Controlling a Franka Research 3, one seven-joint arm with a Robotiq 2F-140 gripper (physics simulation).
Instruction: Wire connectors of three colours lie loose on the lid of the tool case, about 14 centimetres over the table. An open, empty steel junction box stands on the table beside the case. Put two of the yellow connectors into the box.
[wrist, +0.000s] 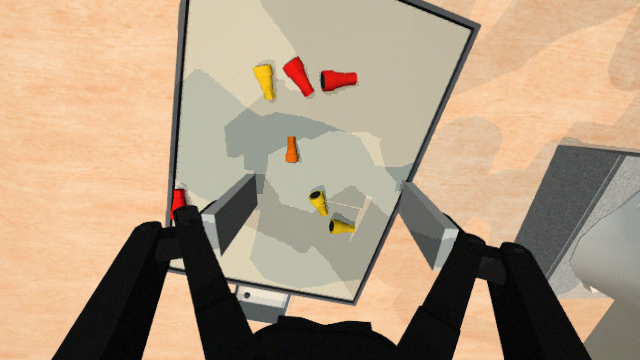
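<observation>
Three yellow connectors lie on the pale lid (220, 30). One yellow connector (264, 81) lies in the upper part of the lid. A second yellow connector (318, 202) and a third yellow connector (342, 227) lie close together lower down. My gripper (328, 193) is open wide and empty. Its fingers stand to the left and right of these two in the view, above the lid. The steel junction box (267, 313) stands beyond the lid's bottom edge, partly hidden by the lid and my left finger. Its visible inside is pale with a dark round spot.
A red connector (298, 76) and another red connector (339, 80) lie right of the upper yellow one. An orange connector (291, 150) lies mid-lid. A third red connector (178, 202) is at the left rim, partly behind my left finger. A grey block (570, 195) stands at the right.
</observation>
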